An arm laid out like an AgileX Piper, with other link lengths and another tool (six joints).
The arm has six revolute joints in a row. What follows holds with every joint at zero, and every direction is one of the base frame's.
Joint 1 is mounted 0.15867 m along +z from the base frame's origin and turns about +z.
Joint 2 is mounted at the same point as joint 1 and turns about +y.
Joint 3 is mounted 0.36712 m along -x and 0.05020 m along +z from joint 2 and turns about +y.
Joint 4 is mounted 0.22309 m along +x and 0.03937 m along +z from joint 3 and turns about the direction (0.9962, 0, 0.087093).
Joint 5 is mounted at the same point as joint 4 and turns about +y.
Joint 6 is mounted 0.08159 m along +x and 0.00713 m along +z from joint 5 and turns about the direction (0.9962, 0, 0.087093).
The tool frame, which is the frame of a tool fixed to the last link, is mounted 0.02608 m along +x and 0.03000 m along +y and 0.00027 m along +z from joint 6; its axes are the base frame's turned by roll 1.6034, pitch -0.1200 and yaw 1.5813 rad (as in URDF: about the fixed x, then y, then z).
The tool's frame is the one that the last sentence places.
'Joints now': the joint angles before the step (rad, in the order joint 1, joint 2, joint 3, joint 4, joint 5, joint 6). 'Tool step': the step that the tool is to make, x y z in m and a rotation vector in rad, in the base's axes. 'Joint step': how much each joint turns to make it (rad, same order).
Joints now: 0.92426, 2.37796, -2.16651, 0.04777, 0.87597, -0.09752
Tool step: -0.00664, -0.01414, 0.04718, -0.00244, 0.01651, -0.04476
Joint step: -0.00363, -0.06575, -0.05889, -0.01885, 0.13493, 0.05623
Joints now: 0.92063, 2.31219, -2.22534, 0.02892, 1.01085, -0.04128
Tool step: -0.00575, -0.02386, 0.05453, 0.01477, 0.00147, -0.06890
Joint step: -0.01427, -0.08341, -0.05385, -0.02474, 0.12554, 0.06518
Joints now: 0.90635, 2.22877, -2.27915, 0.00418, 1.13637, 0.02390
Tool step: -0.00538, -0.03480, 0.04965, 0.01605, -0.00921, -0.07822
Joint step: -0.02847, -0.10220, -0.00290, -0.02661, 0.08728, 0.05258
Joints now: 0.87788, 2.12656, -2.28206, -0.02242, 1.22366, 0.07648
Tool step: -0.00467, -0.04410, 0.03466, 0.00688, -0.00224, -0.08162
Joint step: -0.04807, -0.12156, 0.08575, -0.01703, 0.03016, 0.03409
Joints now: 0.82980, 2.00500, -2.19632, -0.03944, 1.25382, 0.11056
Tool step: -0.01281, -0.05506, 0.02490, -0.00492, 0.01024, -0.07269
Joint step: -0.06510, -0.15279, 0.15915, -0.00098, 0.00464, 0.00860
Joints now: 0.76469, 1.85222, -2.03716, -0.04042, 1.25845, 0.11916
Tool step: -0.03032, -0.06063, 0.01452, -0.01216, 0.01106, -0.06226
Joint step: -0.06309, -0.18696, 0.21726, -0.00116, -0.01399, -0.00068
